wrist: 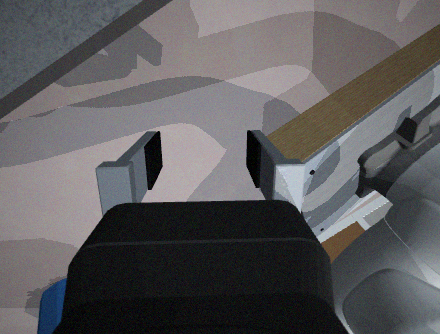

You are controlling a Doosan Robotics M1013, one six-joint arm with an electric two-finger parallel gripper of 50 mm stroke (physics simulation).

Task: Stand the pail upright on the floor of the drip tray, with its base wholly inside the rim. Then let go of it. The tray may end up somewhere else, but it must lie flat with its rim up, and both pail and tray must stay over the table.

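Pixels of known places: gripper, between the fingertips: [204, 148]; arm's base, origin of its link: [394, 150].
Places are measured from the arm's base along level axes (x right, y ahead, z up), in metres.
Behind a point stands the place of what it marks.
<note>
My gripper [204, 148] @[y 0.270, x 0.417, z 0.095 m] is open, its two dark-padded fingers wide apart with no object between them. The patterned table top shows behind the fingers. Part of a blue object [51, 306] @[y 0.641, x 0.182, z -0.021 m] shows at the lower left edge of the wrist view, mostly hidden by the black gripper body. I cannot tell whether it is the pail or the drip tray. Neither the pail nor the tray can be made out for certain in this view.
The patterned table [165, 107] @[y 0.294, x 0.343, z -0.058 m] has a dark edge at the upper left, with grey floor [45, 42] beyond. A long wood-coloured strip [355, 102] @[y 0.071, x 0.186, z -0.021 m] runs diagonally at the right, above a pale, shiny panel. Shiny grey curved surfaces and a small brown patch [344, 241] show at the lower right.
</note>
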